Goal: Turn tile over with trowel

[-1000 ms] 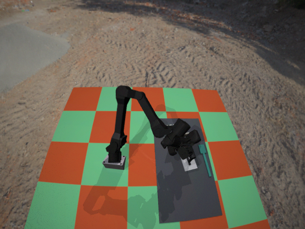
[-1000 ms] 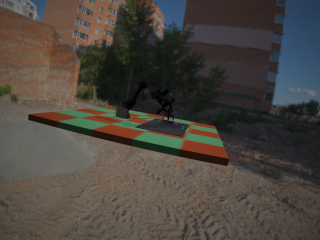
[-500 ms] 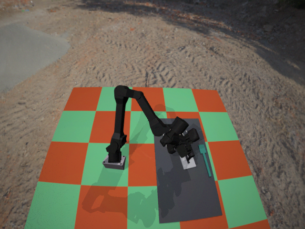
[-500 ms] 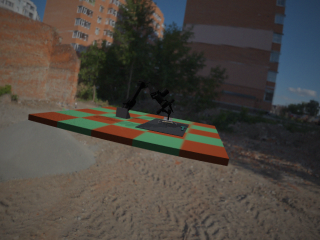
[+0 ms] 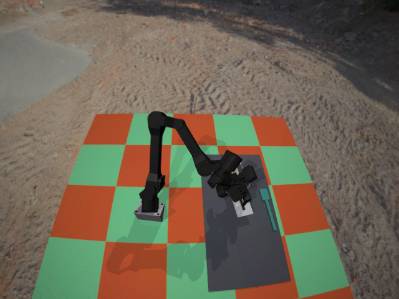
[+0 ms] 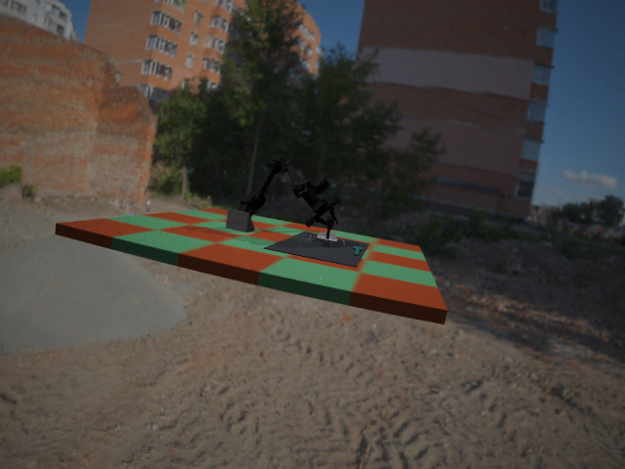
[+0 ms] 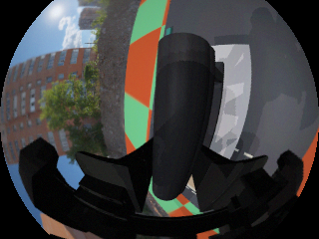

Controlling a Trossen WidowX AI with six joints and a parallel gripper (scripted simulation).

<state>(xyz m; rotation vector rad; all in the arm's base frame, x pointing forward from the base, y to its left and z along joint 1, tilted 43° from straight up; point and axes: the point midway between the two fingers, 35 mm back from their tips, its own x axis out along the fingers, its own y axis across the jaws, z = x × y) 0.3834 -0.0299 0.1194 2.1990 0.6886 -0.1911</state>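
Right now the dark mat is 100 mm below my gripper tip, 90 mm to the right of it and 20 mm behind it. From my gripper tip the other things lie so: teal trowel 120 mm ahead, 80 mm to the right, 80 mm below; tile 110 mm to the left, 80 mm below, 30 mm behind.
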